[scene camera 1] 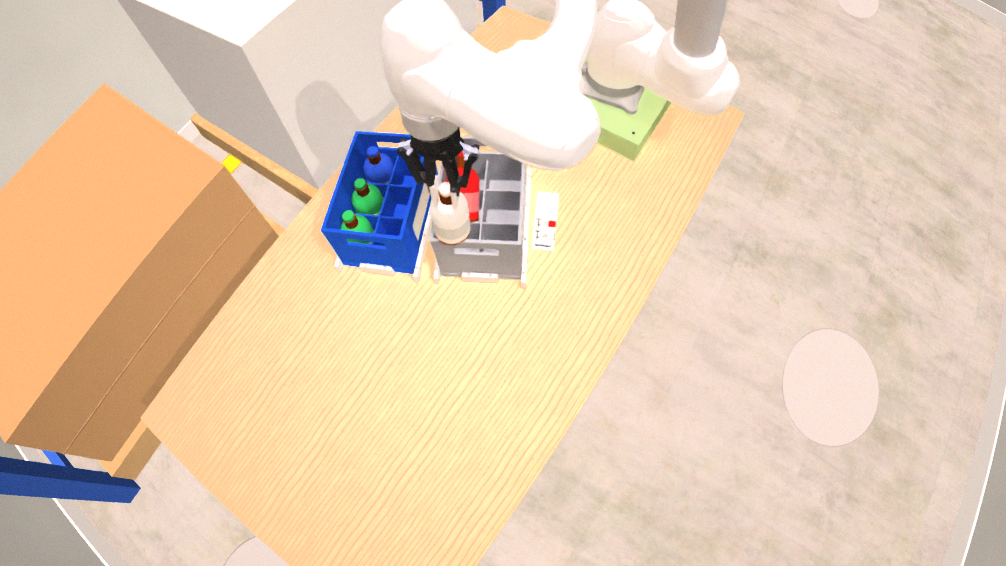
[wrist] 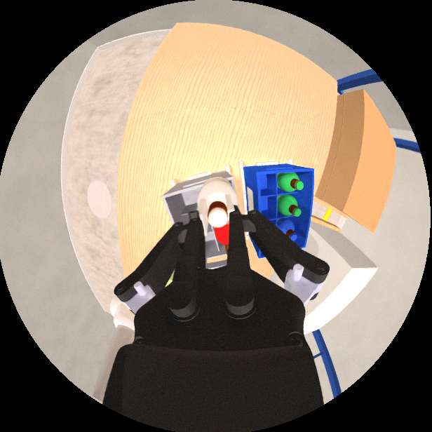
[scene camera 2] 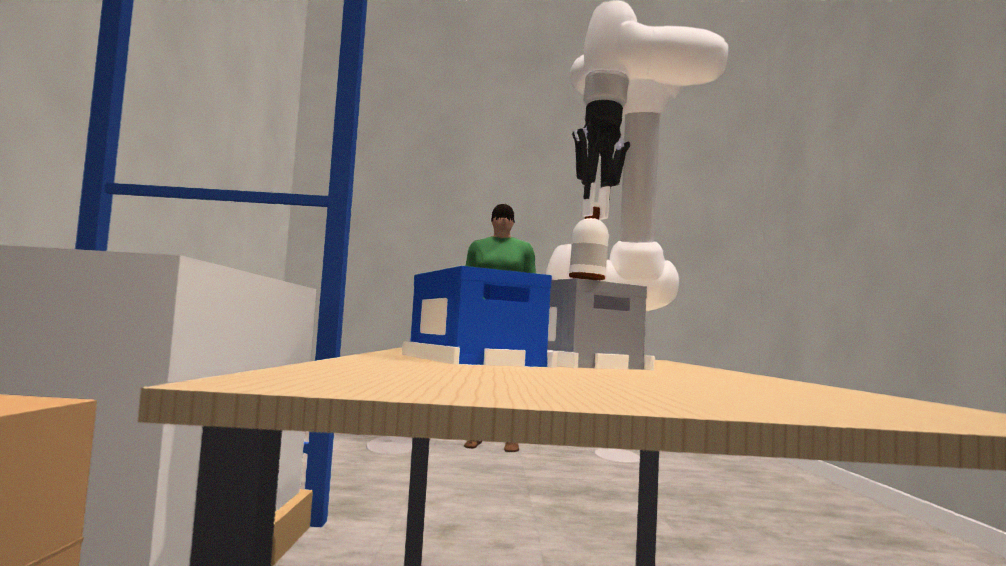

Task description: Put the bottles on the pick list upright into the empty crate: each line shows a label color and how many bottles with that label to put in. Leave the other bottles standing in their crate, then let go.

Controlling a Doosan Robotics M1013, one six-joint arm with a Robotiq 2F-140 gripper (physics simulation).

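Seen in the pictures: gripper, fingertip midpoint: (scene camera 1: 446,201) (scene camera 2: 594,217); arm's base, link origin: (scene camera 1: 613,83).
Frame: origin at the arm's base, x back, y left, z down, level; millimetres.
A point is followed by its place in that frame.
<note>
My gripper (scene camera 1: 447,188) {x -655, y -128, z -236 mm} (scene camera 2: 596,200) {x -655, y -128, z -236 mm} (wrist: 216,204) is shut on the neck of a white bottle (scene camera 1: 450,219) {x -673, y -113, z -211 mm} (scene camera 2: 588,249) {x -681, y -146, z -165 mm} (wrist: 216,192) and holds it upright over the near left part of the grey crate (scene camera 1: 481,260) {x -648, y -75, z -23 mm} (scene camera 2: 610,330) {x -652, y -84, z -8 mm} (wrist: 175,196). In scene camera 2 its base is about level with the crate's rim. A red bottle (scene camera 1: 471,193) {x -533, y -154, z -75 mm} (wrist: 222,234) stands in the grey crate behind it, partly hidden. The blue crate (scene camera 1: 379,253) {x -728, y -290, z -23 mm} (scene camera 2: 503,327) {x -735, y -315, z -1 mm} (wrist: 254,220) holds a blue bottle (scene camera 1: 378,167) {x -544, y -401, z -54 mm} (wrist: 286,228) and two green bottles (scene camera 1: 367,199) {x -632, y -376, z -54 mm} (scene camera 1: 357,226) {x -703, y -356, z -58 mm} (wrist: 288,182) (wrist: 287,205). The pick list (scene camera 1: 546,219) {x -447, y -8, z 67 mm} lies right of the grey crate; its writing is too small to read.
Both crates stand side by side on the wooden table (scene camera 1: 393,394) {x -981, y -131, z 69 mm} (scene camera 2: 562,394) {x -1258, y -329, z 69 mm} (wrist: 220,100). The arm's green base plate (scene camera 1: 628,133) {x -158, y 94, z -4 mm} is at the back right. A large cardboard box (scene camera 1: 105,281) (wrist: 350,160) and a grey block (scene camera 1: 232,77) (scene camera 2: 84,309) flank the table. A person (scene camera 2: 500,249) stands behind it.
</note>
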